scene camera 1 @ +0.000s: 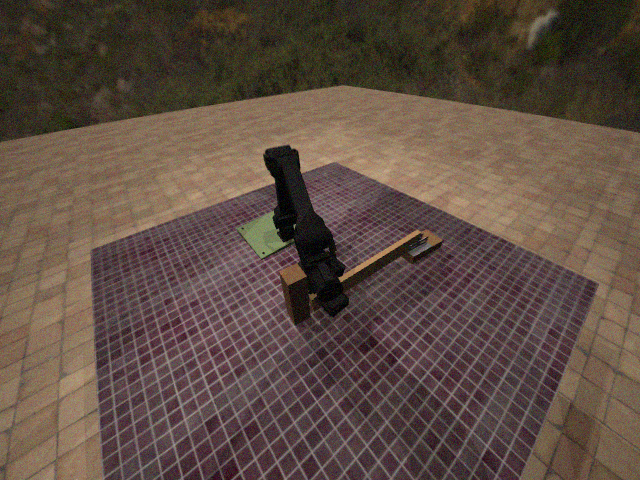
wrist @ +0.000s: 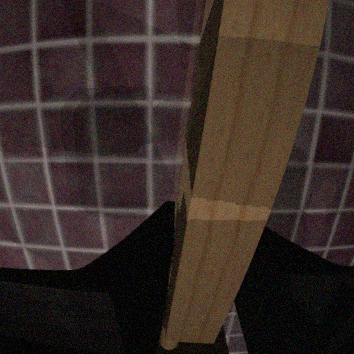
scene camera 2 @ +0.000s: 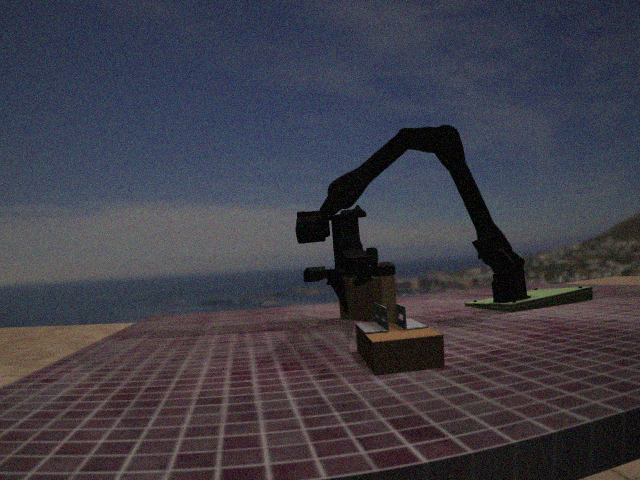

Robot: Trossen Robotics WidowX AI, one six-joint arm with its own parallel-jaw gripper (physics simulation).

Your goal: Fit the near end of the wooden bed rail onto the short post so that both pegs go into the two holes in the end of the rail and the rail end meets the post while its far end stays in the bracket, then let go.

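Frame: origin at the arm's base, x left, y ahead, z down, level; centimetres.
Where they show: gripper, fingertip midpoint: [scene camera 1: 320,301] [wrist: 194,209]; arm's base, link origin: [scene camera 1: 287,234] [scene camera 2: 511,300].
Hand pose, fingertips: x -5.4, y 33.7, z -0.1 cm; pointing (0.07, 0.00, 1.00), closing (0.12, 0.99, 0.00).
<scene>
Things, the pixels of their top centre, and the offset from my fingertips. "spot": a spot on its surface instead. Level surfaces: height alone.
- metal bracket, surface spot: [scene camera 2: 381,317] [scene camera 1: 420,243] spot: dx +41.4, dy +0.4, dz -3.3 cm
- rounded peg tip, surface spot: [wrist: 169,345] spot: dx -4.1, dy -0.6, dz -4.1 cm
- low wooden block, top centre: [scene camera 2: 394,329] [scene camera 1: 420,242] dx +43.6, dy -0.8, dz -1.9 cm
- purple tiled mat, surface height: dz +1.7 cm
The wooden bed rail [scene camera 1: 379,260] [scene camera 2: 388,297] [wrist: 255,120] runs from the post to the metal bracket [scene camera 1: 417,246] [scene camera 2: 381,317], where its far end sits between the upright plates. My gripper [scene camera 1: 323,297] [wrist: 194,209] is shut on the rail close to its near end, one finger on each side. The short post [scene camera 1: 295,294] [scene camera 2: 360,299] stands upright beside the near end. In the wrist view a rounded peg tip [wrist: 169,345] shows at the lower left corner of the rail end. The holes are hidden, and whether the end touches the post cannot be told.
The bracket is on a low wooden block [scene camera 1: 433,242] [scene camera 2: 408,348]. The arm's base stands on a green plate [scene camera 1: 258,240] [scene camera 2: 560,295] behind the post. Everything stands on a purple tiled mat [scene camera 1: 206,372] [scene camera 2: 206,392].
</scene>
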